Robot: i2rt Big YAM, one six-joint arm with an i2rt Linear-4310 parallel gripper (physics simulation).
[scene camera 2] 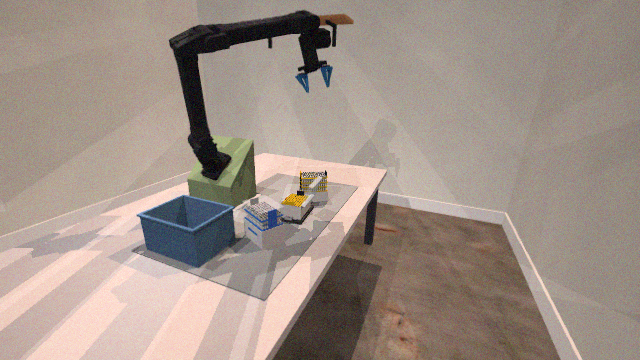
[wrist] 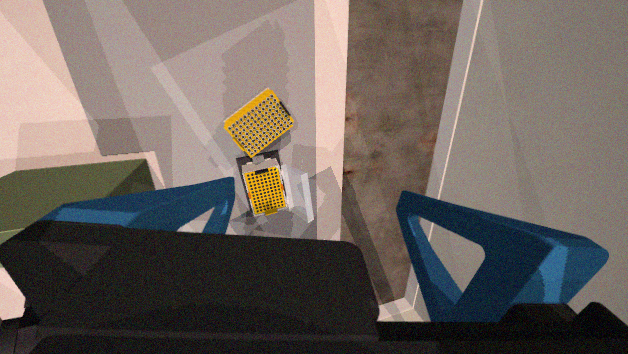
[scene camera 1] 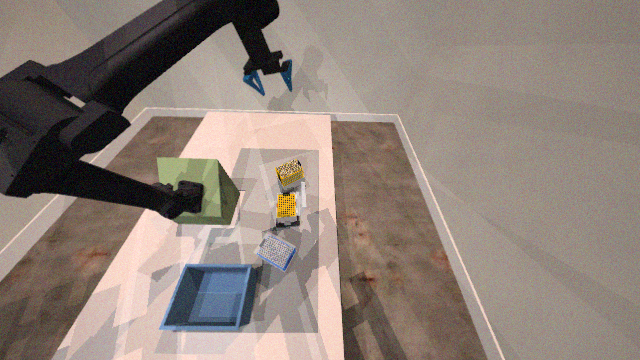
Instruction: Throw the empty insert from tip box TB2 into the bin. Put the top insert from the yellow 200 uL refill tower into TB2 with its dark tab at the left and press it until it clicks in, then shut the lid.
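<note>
My gripper (scene camera 1: pixel 277 93) (scene camera 2: pixel 318 89) (wrist: pixel 319 194) is open and empty, high above the far part of the table. Tip box TB2 (scene camera 1: pixel 288 220) (scene camera 2: pixel 295 211) is a pale box in a dark holder. A yellow perforated insert (scene camera 1: pixel 287 204) (scene camera 2: pixel 295 200) (wrist: pixel 266 191) sits in it, its dark tab (scene camera 2: pixel 300 193) (wrist: pixel 261 171) at one short end. The clear lid (scene camera 1: pixel 303 195) (wrist: pixel 307 197) stands open along one long side. The yellow refill tower (scene camera 1: pixel 290 172) (scene camera 2: pixel 314 182) (wrist: pixel 259 124) stands turned beside it, with a dark tab on its edge. The blue bin (scene camera 1: pixel 220 266) (scene camera 2: pixel 170 245) stands farther along.
A white-and-blue rack tower (scene camera 1: pixel 276 251) (scene camera 2: pixel 263 212) stands between TB2 and the bin. A green sloped block (scene camera 1: pixel 192 170) (scene camera 2: pixel 225 190) (wrist: pixel 75 185) carries the arm base. A grey mat (scene camera 1: pixel 295 310) (scene camera 2: pixel 255 285) lies under the boxes, near the table's long edge.
</note>
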